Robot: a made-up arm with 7 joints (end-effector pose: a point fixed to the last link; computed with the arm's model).
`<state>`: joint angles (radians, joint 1 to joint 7).
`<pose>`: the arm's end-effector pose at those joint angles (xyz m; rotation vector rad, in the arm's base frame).
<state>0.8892 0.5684 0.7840 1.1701 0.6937 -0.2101 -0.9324</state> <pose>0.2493 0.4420 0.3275 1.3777 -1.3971 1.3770</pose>
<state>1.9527 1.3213 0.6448 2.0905 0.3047 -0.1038 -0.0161</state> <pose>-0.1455 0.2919 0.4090 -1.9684 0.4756 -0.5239</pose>
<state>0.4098 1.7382 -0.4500 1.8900 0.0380 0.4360 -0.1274</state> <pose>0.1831 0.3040 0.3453 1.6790 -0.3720 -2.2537</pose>
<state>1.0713 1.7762 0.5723 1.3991 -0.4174 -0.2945 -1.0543</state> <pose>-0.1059 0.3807 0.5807 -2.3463 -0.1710 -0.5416</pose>
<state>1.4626 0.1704 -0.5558 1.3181 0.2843 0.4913 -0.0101</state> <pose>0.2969 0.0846 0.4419 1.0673 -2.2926 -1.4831</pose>
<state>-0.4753 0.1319 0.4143 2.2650 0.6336 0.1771 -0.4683</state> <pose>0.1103 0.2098 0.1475 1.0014 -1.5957 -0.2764</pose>
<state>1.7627 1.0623 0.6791 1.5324 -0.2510 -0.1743 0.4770</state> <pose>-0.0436 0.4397 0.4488 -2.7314 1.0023 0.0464</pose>
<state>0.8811 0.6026 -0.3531 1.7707 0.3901 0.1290 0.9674</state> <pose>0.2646 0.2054 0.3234 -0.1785 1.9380 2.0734</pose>
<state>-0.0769 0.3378 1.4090 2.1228 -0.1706 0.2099 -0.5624</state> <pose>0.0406 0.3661 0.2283 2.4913 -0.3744 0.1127</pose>
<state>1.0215 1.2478 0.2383 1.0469 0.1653 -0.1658 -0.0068</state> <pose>0.1487 0.4758 0.4366 2.3619 -1.3499 -0.6978</pose>
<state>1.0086 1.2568 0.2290 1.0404 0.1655 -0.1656 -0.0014</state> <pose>0.1494 0.4767 0.4350 2.3479 -1.3318 -0.7289</pose>
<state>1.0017 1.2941 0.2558 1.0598 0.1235 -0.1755 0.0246</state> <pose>0.1333 0.4784 0.4444 2.4084 -1.2615 -0.7852</pose>
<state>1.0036 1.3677 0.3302 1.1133 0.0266 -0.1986 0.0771</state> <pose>0.0939 0.4778 0.4672 2.5582 -1.0994 -0.8713</pose>
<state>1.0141 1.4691 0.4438 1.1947 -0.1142 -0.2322 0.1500</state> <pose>0.0337 0.4679 0.4973 2.7555 -0.8109 -0.9637</pose>
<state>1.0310 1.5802 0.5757 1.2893 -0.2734 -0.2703 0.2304</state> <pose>-0.0367 0.4439 0.5231 2.9245 -0.4093 -1.0184</pose>
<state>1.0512 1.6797 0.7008 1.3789 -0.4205 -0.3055 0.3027</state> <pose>-0.1015 0.4105 0.5361 -2.9494 -0.0119 0.9830</pose>
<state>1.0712 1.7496 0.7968 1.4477 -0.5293 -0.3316 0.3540</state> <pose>-0.1480 0.3797 0.5369 -2.9398 -0.3252 0.9114</pose>
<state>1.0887 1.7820 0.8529 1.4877 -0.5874 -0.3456 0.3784</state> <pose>-0.1728 0.3620 0.5322 -2.9367 -0.4880 0.8438</pose>
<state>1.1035 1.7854 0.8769 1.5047 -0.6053 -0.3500 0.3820</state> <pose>-0.1822 0.3570 0.5271 -2.9408 -0.5328 0.7931</pose>
